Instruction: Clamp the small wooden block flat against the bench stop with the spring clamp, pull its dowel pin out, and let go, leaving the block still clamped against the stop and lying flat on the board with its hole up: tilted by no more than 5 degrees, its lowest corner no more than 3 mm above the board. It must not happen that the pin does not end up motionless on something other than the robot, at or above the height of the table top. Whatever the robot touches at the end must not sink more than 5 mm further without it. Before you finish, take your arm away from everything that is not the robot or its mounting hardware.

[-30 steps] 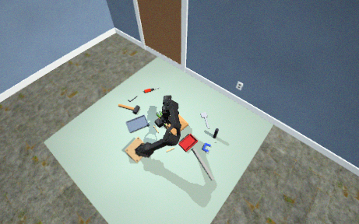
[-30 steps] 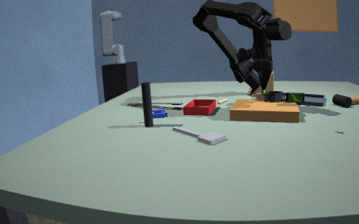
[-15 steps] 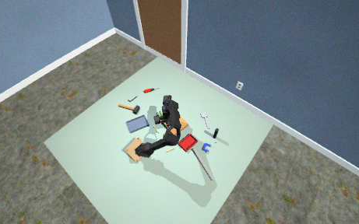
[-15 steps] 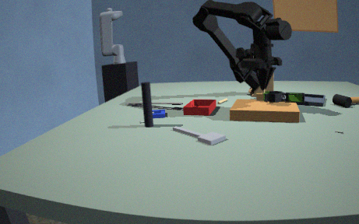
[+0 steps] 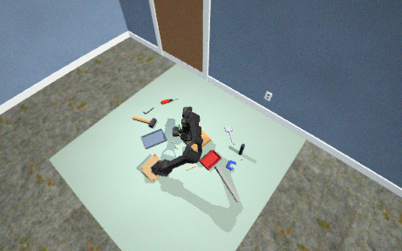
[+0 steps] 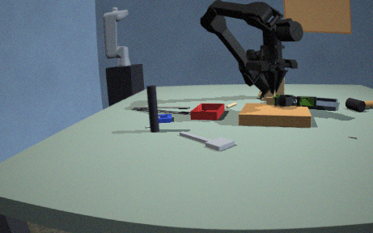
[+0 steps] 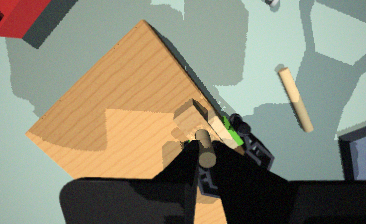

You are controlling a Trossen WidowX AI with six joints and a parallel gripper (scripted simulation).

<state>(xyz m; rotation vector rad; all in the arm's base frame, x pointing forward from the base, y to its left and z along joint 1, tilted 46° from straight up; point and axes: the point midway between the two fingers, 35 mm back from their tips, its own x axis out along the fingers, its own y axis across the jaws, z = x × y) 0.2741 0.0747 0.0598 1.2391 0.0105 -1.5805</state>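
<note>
Right now the dowel pin is 40 mm below my hand. The rest, counted from my hand: wooden board 60 mm ahead, 90 mm below; then screw 110 mm behind, 40 mm to the right, 100 mm below; then small wooden block 60 mm below.
</note>
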